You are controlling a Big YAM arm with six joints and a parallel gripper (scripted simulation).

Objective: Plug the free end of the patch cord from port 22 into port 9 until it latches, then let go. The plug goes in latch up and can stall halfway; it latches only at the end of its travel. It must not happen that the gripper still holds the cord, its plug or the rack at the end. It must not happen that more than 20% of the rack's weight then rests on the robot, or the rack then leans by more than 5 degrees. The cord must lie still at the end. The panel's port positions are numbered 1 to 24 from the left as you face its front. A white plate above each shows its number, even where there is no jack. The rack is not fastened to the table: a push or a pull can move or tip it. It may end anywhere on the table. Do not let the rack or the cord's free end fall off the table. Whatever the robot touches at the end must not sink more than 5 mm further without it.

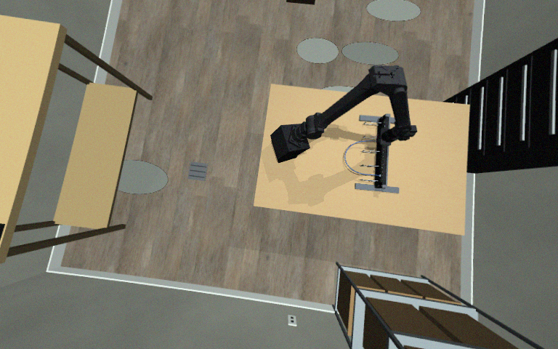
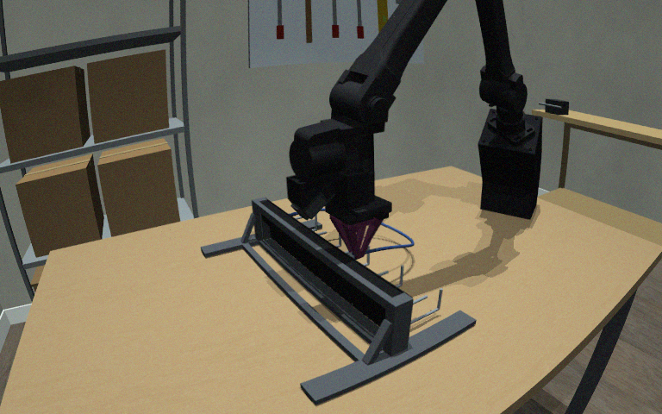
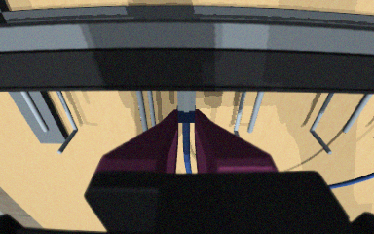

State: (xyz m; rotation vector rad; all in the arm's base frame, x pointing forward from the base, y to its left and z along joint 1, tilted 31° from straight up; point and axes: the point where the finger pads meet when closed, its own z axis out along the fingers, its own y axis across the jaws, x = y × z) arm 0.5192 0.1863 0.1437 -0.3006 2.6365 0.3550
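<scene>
The grey plug lies 2 cm ahead of my hand and 1 cm to the left of it.
</scene>
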